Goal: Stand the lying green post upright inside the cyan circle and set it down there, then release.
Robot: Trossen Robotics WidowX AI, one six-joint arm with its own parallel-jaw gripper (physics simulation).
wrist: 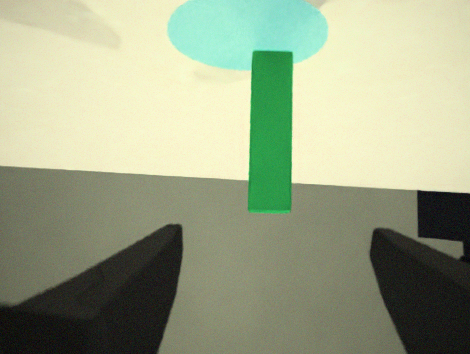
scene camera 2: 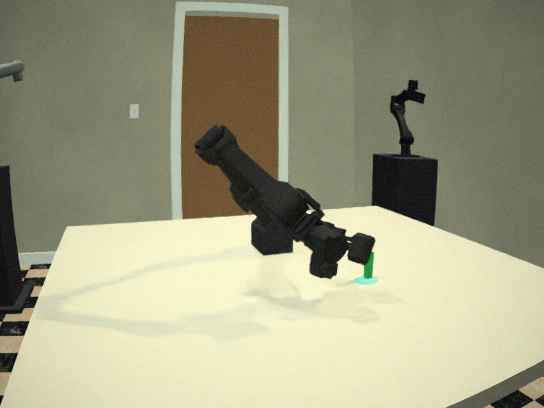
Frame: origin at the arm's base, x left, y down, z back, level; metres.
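Where they show: gripper, fingertip midpoint: (wrist: 276,240).
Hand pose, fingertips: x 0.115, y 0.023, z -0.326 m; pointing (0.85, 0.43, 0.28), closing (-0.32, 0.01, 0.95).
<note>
Each offset is from my fingertips to the centre of the thing. "*": to the spot under its first point. Level surfaces: height alone.
The green post {dy +0.042, dx +0.034, dz +0.011 m} (scene camera 2: 369,266) (wrist: 270,131) stands upright with its foot inside the cyan circle {* dy +0.073, dx +0.008, dz -0.009 m} (scene camera 2: 362,281) (wrist: 215,30), close to one edge of the circle. In the scene view, part of the gripper hides the post's upper end. My gripper (scene camera 2: 345,261) (wrist: 276,240) is open and empty. In the wrist view, its two dark fingers stand wide apart on either side of the post's line, and a gap shows between each fingertip and the post. The post's top end lies just ahead of the fingertips, touching neither.
The pale table {dy +0.075 m} (scene camera 2: 200,370) carries the arm's dark base (scene camera 2: 271,238). The arm's shadows fall across the table top. Behind the table, a second dark arm (scene camera 2: 400,117) stands on a black pedestal (scene camera 2: 405,185). A brown door (scene camera 2: 230,100) is in the back wall.
</note>
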